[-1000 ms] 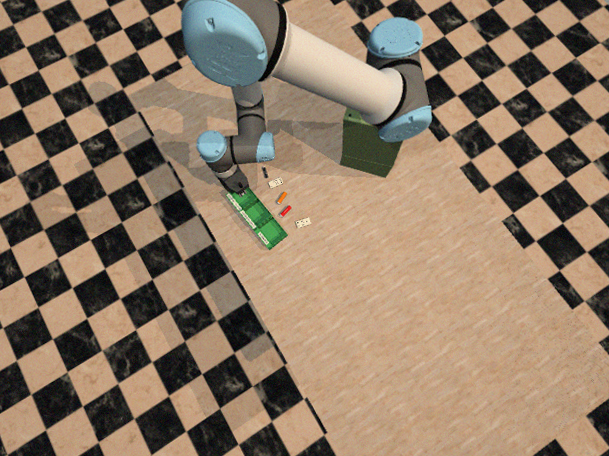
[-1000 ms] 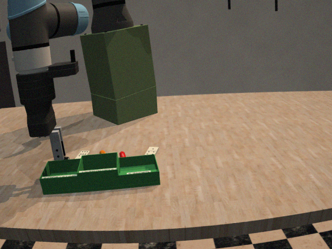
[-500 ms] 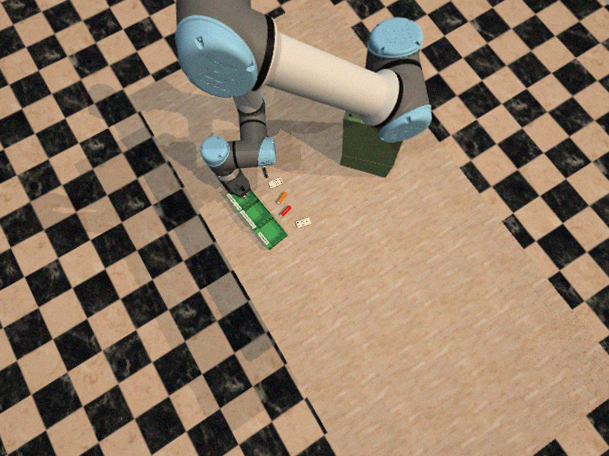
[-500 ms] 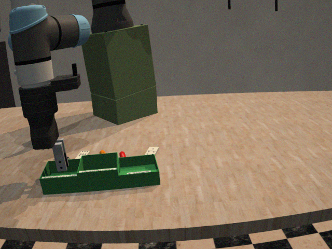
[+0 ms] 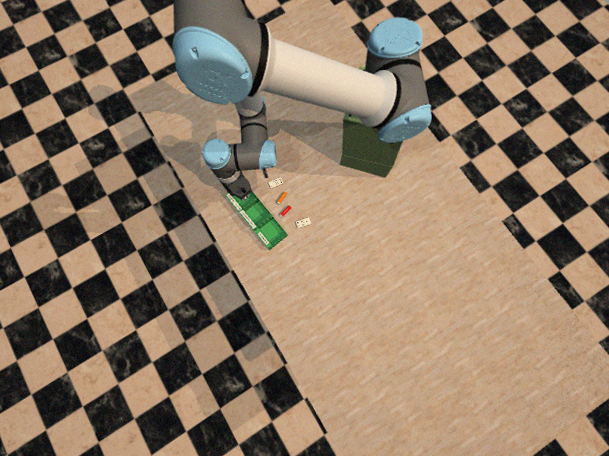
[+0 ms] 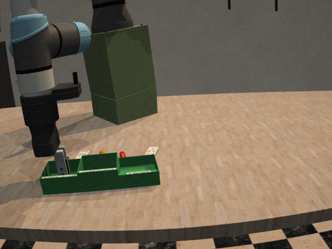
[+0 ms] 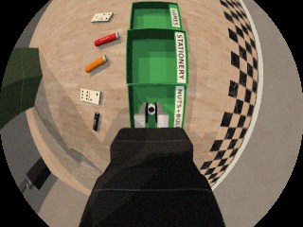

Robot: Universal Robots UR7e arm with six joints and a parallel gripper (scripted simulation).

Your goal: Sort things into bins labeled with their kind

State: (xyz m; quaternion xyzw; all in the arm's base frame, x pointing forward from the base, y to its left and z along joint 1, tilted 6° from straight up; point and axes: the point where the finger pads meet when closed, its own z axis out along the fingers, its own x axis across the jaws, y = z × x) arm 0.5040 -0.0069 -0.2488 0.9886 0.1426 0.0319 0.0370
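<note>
Right now my hand is 20 mm above the white nut. From my hand the other things lie so: black cylinder 100 mm behind, 60 mm to the right, 30 mm below; orange cylinder 120 mm behind, 50 mm to the left, 30 mm below; three joined green bins 80 mm to the left, 10 mm below, 10 mm behind.
</note>
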